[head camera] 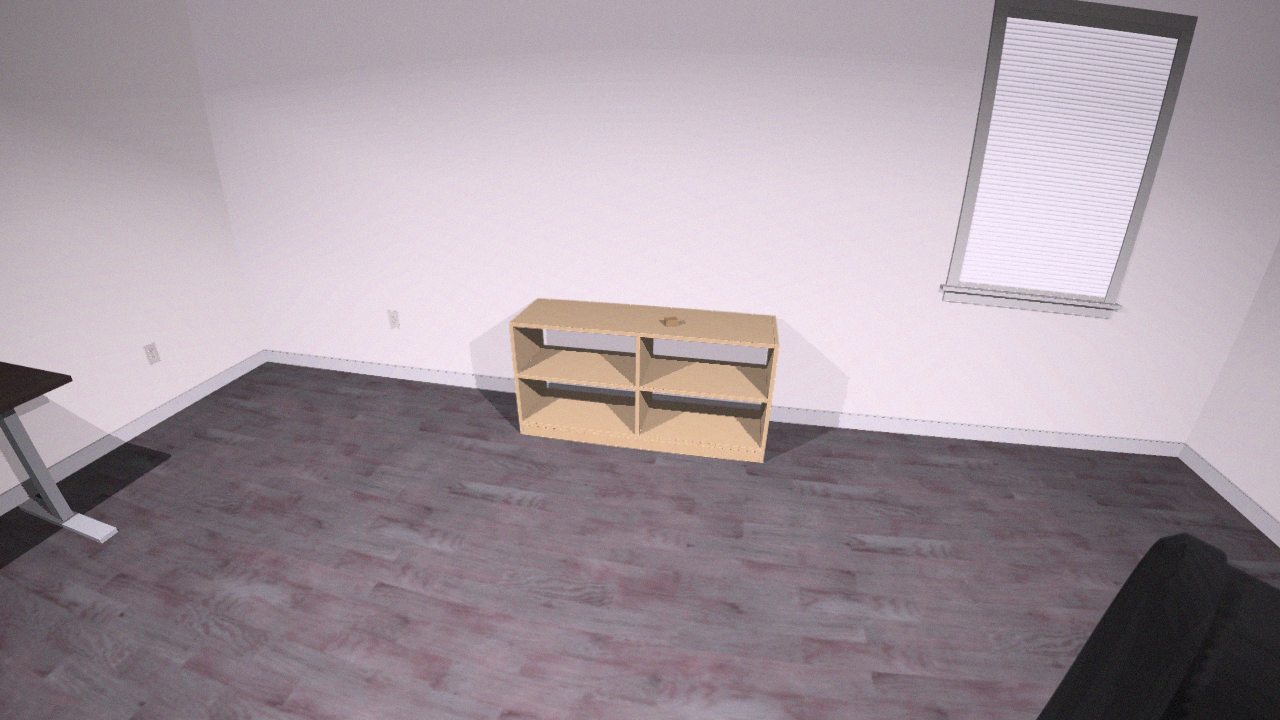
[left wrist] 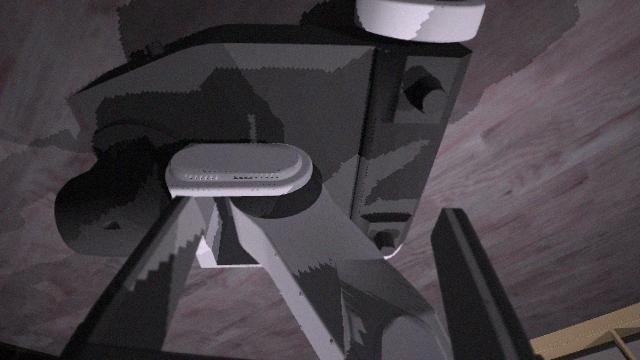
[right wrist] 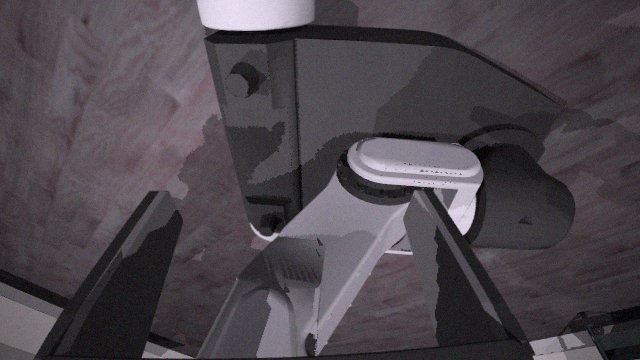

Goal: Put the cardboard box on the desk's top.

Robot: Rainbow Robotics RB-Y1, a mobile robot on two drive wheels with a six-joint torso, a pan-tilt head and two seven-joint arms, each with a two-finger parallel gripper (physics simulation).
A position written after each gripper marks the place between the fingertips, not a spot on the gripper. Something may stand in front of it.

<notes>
In view: the left gripper (left wrist: 315, 216), the right gripper (right wrist: 294, 205), a light wooden shelf unit (head camera: 640, 422) and a window with blinds (head camera: 1074, 112).
</notes>
